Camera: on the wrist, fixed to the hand. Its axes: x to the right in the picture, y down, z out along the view.
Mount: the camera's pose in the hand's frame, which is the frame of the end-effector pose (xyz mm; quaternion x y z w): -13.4 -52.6 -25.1 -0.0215 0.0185 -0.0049 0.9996
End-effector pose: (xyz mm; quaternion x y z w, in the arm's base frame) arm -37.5 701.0 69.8 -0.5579 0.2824 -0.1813 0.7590
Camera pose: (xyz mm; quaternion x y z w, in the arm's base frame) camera -61.6 673.8 117.3 -0.5720 0.2975 -0.1892 0.7406
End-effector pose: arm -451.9 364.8 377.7 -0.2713 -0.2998 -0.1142 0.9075
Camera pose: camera -469.9 307.8 375.0 -0.2871 -0.2817 -0.1301 0.9062
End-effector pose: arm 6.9 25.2 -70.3 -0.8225 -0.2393 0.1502 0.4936
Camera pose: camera -5.1 20.3 -11.9 -0.8344 -0.2373 0.1274 0.4809
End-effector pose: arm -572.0 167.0 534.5 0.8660 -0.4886 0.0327 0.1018
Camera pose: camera -533.0 209.9 549.3 0.8652 -0.4829 0.0377 0.1296
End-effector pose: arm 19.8 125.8 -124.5 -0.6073 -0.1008 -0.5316 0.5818
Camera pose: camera -38.0 127.9 -109.3 -0.6092 -0.0815 -0.5476 0.5677
